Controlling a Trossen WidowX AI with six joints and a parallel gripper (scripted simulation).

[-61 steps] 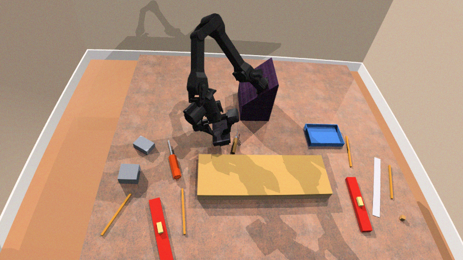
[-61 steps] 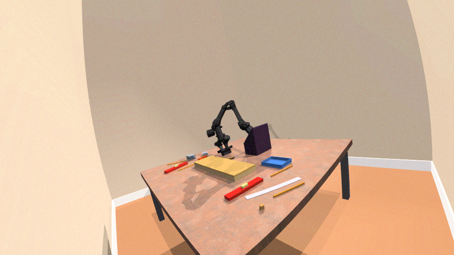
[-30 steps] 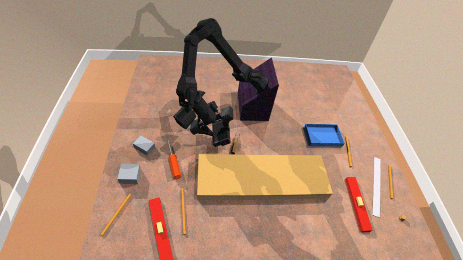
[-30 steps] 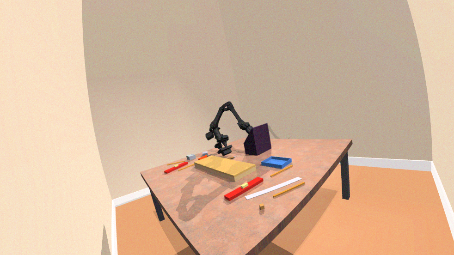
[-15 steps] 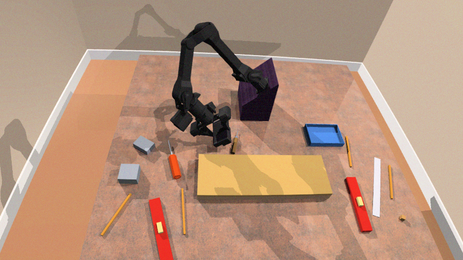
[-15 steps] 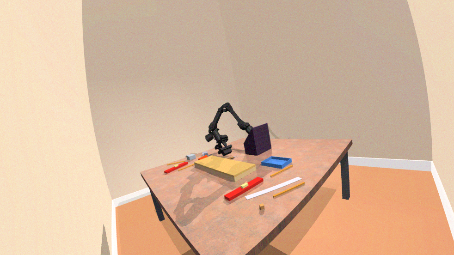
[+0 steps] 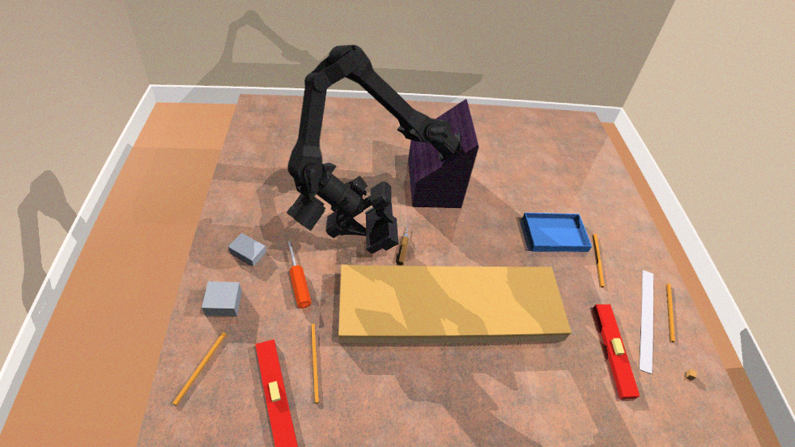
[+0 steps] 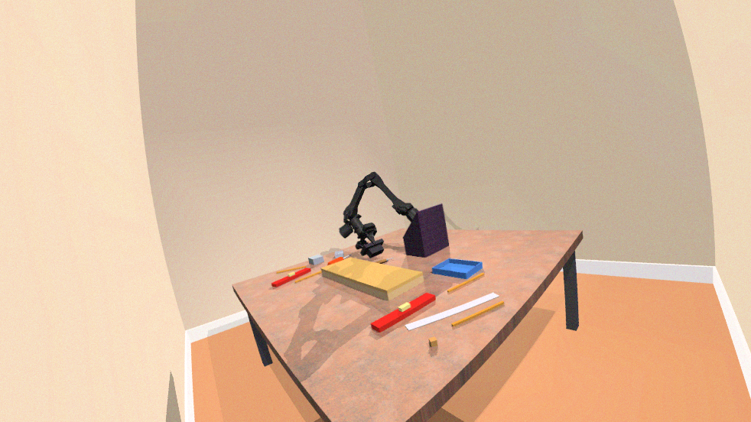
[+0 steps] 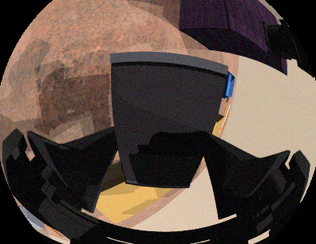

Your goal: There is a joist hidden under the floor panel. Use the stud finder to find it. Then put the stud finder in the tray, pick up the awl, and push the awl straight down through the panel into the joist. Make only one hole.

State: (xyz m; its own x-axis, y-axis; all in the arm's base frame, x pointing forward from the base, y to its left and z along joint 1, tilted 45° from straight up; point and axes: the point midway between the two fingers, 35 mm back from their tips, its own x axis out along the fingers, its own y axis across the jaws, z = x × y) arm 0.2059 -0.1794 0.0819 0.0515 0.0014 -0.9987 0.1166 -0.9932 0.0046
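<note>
Right now my gripper tip is 60 mm to the right of the awl, 60 mm above it and 20 mm past it. Also, from my gripper tip: white strip 680 mm to the left, 170 mm ahead, 70 mm below; then blue tray 480 mm to the left, 80 mm behind, 60 mm below; then stud finder 20 mm to the left, 20 mm below, 20 mm behind.
</note>
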